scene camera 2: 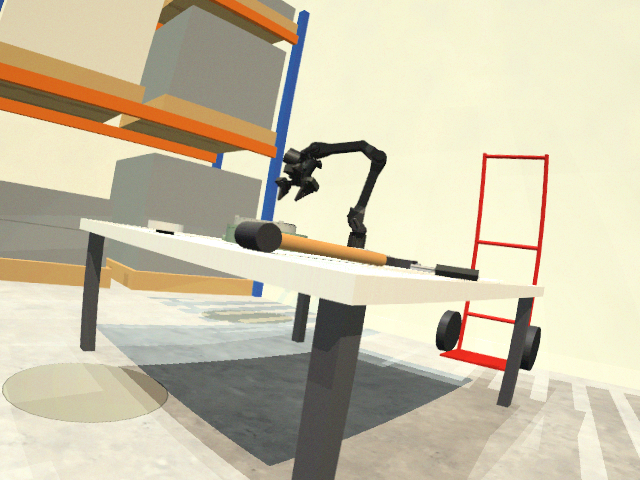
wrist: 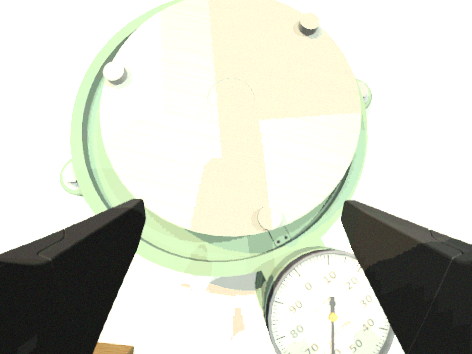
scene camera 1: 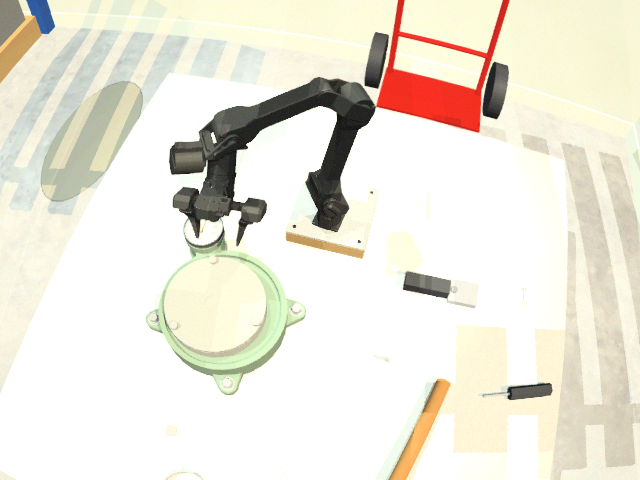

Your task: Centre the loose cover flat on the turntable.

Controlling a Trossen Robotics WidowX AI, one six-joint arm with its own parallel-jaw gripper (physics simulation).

Labels:
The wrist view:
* my gripper: 244, 209
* cream round cover: 229, 125
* turntable: 306, 290

